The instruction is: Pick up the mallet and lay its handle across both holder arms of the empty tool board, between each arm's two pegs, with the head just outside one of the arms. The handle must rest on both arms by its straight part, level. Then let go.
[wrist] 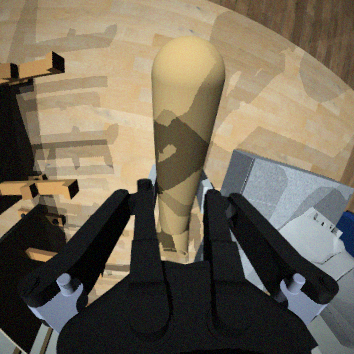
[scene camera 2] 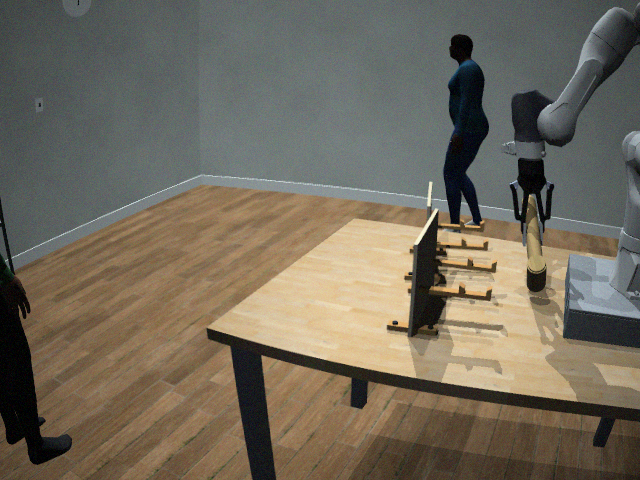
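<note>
The tan mallet (scene camera 2: 534, 248) (wrist: 185, 125) is held in the air, lengthwise along the boards, its thick rounded end toward scene camera 2. The gripper (scene camera 2: 532, 238) (wrist: 179, 190) is shut on its narrower part, which hides part of the mallet; I cannot tell where the head begins. The near tool board (scene camera 2: 423, 273) (wrist: 15, 130) stands to the left, with two arms, one nearer (scene camera 2: 475, 294) (wrist: 37, 67) and one farther (scene camera 2: 480, 266) (wrist: 55, 188). No tool shows on them. The mallet is apart from the arms, right of their tips.
A second board (scene camera 2: 429, 198) stands behind, with two arms, one (scene camera 2: 473, 245) in front of the other (scene camera 2: 467, 226). The grey robot base block (scene camera 2: 594, 325) (wrist: 270, 182) is right of the mallet. All stand on the wooden table (scene camera 2: 320, 294). A person (scene camera 2: 467, 93) stands beyond the table.
</note>
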